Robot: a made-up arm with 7 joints.
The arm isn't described. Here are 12 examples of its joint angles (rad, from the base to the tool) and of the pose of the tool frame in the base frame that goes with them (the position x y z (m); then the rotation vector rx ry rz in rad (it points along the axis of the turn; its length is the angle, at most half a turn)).
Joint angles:
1: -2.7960 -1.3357 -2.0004 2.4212 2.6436 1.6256 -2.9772
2: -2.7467 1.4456 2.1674 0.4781 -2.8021 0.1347 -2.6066
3: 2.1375 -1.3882 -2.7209 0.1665 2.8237 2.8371 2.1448
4: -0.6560 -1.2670 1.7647 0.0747 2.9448 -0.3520 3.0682
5: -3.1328 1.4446 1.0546 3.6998 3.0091 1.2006 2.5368
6: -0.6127 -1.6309 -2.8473 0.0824 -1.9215 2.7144 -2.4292
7: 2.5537 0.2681 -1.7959 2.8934 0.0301 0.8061 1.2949
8: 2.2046 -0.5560 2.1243 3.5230 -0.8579 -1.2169 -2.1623
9: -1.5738 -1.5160 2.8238 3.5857 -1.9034 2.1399 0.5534
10: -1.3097 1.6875 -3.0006 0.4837 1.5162 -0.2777 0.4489
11: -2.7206 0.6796 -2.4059 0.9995 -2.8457 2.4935 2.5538
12: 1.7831 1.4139 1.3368 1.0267 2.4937 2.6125 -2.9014
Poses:
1: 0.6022 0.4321 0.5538 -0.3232 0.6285 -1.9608
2: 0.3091 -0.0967 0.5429 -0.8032 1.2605 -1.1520
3: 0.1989 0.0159 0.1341 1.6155 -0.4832 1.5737
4: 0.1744 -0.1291 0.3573 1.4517 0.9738 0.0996
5: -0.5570 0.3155 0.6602 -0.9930 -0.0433 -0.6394
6: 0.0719 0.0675 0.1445 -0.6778 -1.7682 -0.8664
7: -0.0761 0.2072 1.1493 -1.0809 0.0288 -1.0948
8: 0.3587 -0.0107 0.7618 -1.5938 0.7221 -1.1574
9: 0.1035 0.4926 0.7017 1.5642 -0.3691 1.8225
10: 0.0832 0.1126 0.7653 -0.9266 0.1962 0.3912
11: -0.0166 0.2715 0.8519 0.9484 0.7385 -2.4049
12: -0.4663 0.1895 0.4507 -0.8746 0.5009 0.3220
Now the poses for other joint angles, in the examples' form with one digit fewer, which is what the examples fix.
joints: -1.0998 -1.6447 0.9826 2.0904 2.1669 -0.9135 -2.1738
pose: 0.006 0.460 0.701 0.200 0.256 2.169
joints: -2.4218 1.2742 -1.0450 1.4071 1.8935 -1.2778 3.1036
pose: -0.400 0.139 0.442 -0.620 1.039 1.942
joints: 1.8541 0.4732 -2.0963 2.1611 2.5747 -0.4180 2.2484
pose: 0.353 0.020 0.913 0.818 0.721 0.957
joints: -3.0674 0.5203 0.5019 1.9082 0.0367 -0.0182 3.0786
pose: -0.627 -0.262 0.710 2.000 0.331 -1.691
